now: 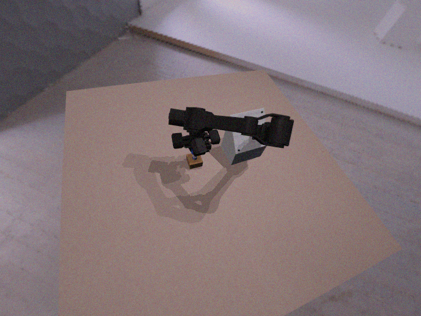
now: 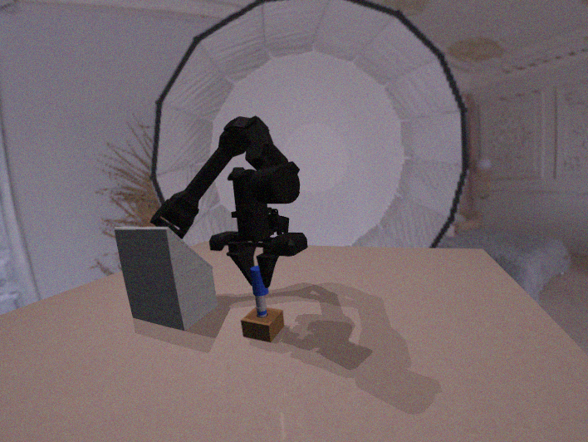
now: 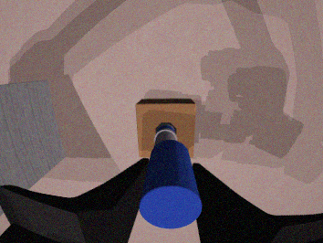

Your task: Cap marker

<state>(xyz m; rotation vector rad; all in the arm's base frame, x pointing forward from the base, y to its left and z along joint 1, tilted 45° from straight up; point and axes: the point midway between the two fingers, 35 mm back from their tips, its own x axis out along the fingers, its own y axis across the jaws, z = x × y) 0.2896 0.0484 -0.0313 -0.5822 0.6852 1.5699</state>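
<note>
Right now my gripper tip is 10 mm below the blue cap. Also, from my gripper tip: brown holder block 80 mm below.
</note>
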